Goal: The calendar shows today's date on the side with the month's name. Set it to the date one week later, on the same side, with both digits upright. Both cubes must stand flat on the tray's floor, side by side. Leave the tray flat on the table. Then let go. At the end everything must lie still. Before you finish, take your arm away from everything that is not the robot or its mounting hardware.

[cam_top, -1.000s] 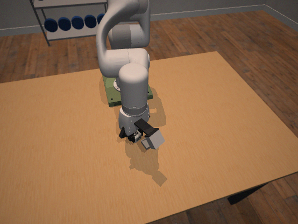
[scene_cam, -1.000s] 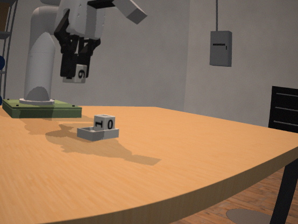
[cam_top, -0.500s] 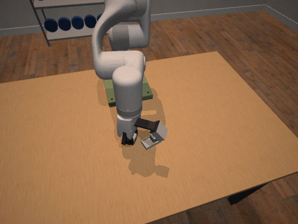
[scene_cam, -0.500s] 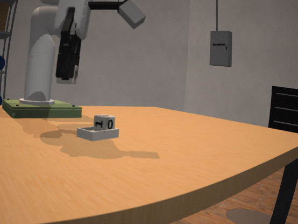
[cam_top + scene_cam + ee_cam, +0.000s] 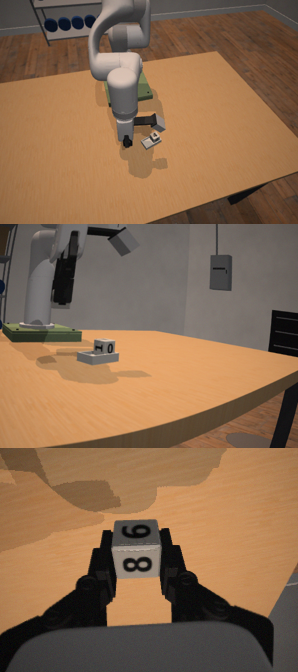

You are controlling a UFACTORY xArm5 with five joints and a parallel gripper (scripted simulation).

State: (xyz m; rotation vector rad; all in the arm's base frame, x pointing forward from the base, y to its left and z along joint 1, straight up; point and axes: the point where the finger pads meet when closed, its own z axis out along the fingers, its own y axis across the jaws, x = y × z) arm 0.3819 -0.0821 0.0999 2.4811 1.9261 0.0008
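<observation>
The tray lies 120 mm below my hand, 100 mm to the left of it and 30 mm behind it. The rest, counted from my hand: digit cube: 10 mm below.
</observation>
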